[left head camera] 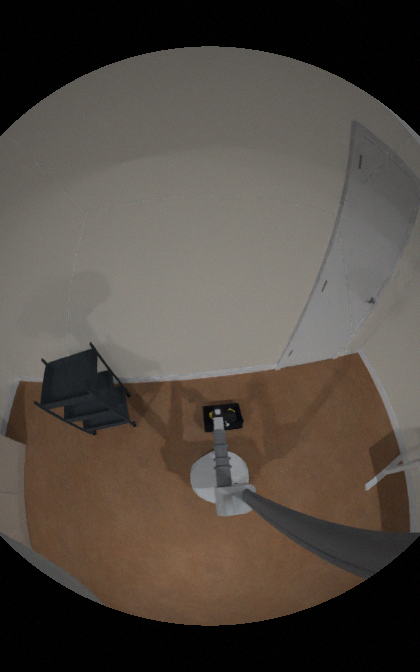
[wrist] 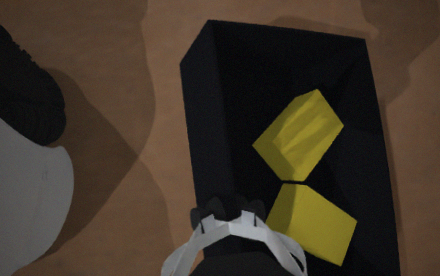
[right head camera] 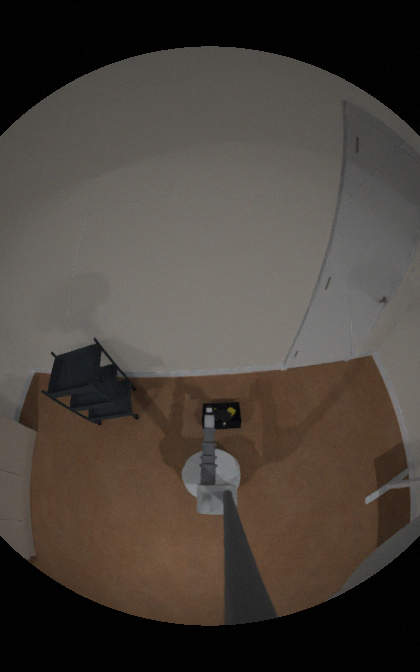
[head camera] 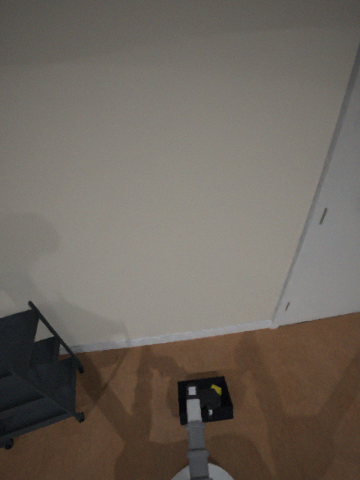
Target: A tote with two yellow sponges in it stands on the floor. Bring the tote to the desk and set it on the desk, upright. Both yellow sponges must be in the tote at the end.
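Places are measured from the robot's base along level axes (x up, y ahead, z left), in centimetres.
Pixels of known places: gripper, fingertip midpoint: (wrist: 228, 210) (head camera: 209, 412).
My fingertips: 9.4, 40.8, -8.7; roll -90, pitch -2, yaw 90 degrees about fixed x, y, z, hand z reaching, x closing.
Behind a point stands the place of what it marks, as x, y, z.
The black tote (head camera: 226, 415) {8.3, 38.9, -18.1} (left head camera: 238, 425) (right head camera: 236, 424) (wrist: 206, 125) {11.0, 39.6, -0.4} looks tilted, its near rim raised and its near wall's outer face showing in the wrist view. I cannot tell whether its far edge touches the floor. One yellow sponge (wrist: 300, 135) {4.8, 50.1, -2.0} (left head camera: 211, 415) lies inside. The other yellow sponge (wrist: 315, 225) {4.6, 50.8, -12.7} (head camera: 216, 389) {3.5, 53.7, -15.5} (right head camera: 231, 411) lies inside beside it, partly behind a finger in the wrist view. My gripper (wrist: 228, 210) {9.4, 40.8, -8.7} (head camera: 210, 412) {9.4, 40.8, -8.7} is shut on the tote's near wall, around the middle. The desk cannot be clearly made out.
A dark shelf cart (head camera: 45, 330) (left head camera: 111, 364) (right head camera: 116, 360) stands at the left near the wall. A white door (head camera: 335, 240) {81.9, 95.2, -89.1} (left head camera: 370, 225) is at the right. A white leg-like frame (left head camera: 385, 472) (right head camera: 385, 489) shows at the right edge. My round base (left head camera: 202, 480) is just before the tote.
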